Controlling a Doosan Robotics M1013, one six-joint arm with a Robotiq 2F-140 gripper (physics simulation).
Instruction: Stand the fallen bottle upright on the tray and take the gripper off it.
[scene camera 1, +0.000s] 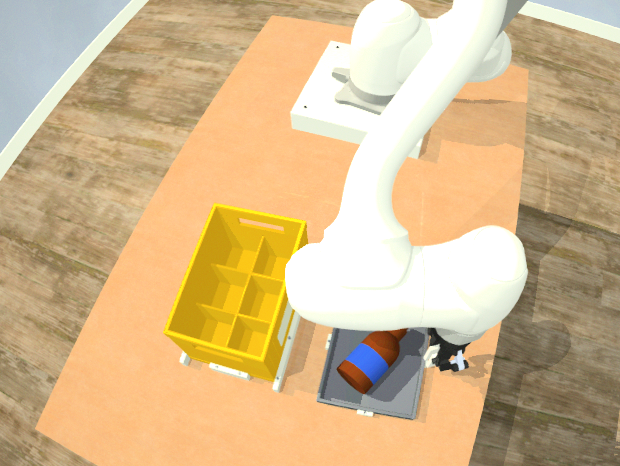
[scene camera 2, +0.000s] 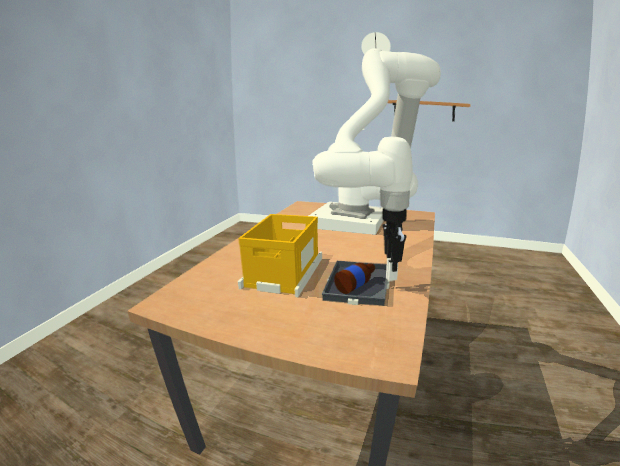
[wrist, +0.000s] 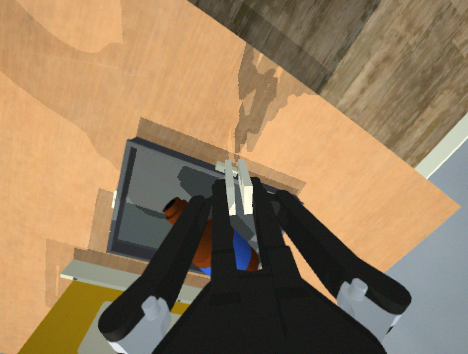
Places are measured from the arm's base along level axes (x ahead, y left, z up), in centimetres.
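Pixels of known places: gripper, between the fingertips: (scene camera 1: 432, 360) (scene camera 2: 391, 279) (wrist: 234, 170); arm's base, origin of its link: (scene camera 1: 377, 91) (scene camera 2: 353, 212).
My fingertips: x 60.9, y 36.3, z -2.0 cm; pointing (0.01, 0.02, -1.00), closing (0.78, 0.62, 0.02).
Ahead of a thing's pixels: the offset from my fingertips to its top centre. "*": to the spot under its first point.
The brown bottle with a blue label {dx +3.0, dy -10.6, dz +4.7 cm} (scene camera 1: 368, 363) (scene camera 2: 354, 277) (wrist: 202, 250) lies on its side in the grey tray {dx +1.9, dy -10.8, dz -0.6 cm} (scene camera 1: 400, 393) (scene camera 2: 370, 301) (wrist: 150, 170). In scene camera 1 its neck points to the upper right and is partly hidden by the arm. My gripper (scene camera 1: 432, 354) (scene camera 2: 392, 274) (wrist: 234, 170) points down at the tray's right side wall, beside the bottle and apart from it. Its two pale pads stand close together with a narrow gap, and no object shows between them. In the wrist view the fingers hide part of the bottle's body.
A yellow crate with compartments {dx +4.5, dy -38.2, dz +14.3 cm} (scene camera 1: 190, 345) (scene camera 2: 270, 270) (wrist: 70, 315) stands left of the tray in the scene views, with white brackets {* dx +18.5, dy -35.1, dz -0.2 cm} (scene camera 1: 229, 370) (scene camera 2: 268, 287) at its foot. Small white clips {* dx +14.4, dy -8.1, dz -1.7 cm} (scene camera 1: 364, 412) (scene camera 2: 353, 301) sit against the tray. The arm's white base block (scene camera 1: 320, 90) (scene camera 2: 345, 222) stands behind.
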